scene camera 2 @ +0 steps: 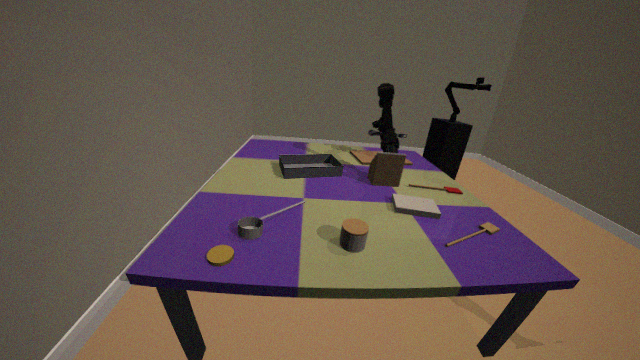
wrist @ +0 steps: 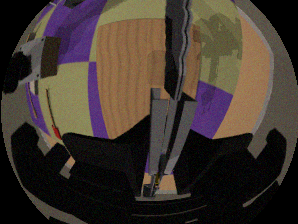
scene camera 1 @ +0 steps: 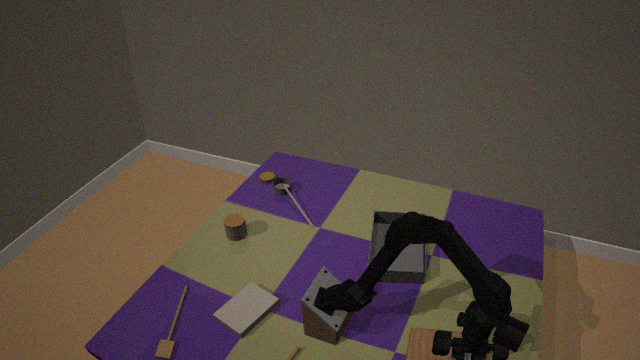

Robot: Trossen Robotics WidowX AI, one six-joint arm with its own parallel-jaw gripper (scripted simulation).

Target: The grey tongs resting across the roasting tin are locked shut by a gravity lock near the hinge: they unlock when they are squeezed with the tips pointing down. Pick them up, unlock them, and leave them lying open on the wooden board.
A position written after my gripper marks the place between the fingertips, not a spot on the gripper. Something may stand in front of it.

I see my gripper (wrist: 157, 118), a lidded canister (scene camera 2: 354, 232), a slab (scene camera 1: 247, 308) and a wooden board (wrist: 130, 55).
The slab also shows in scene camera 2 (scene camera 2: 424, 207).
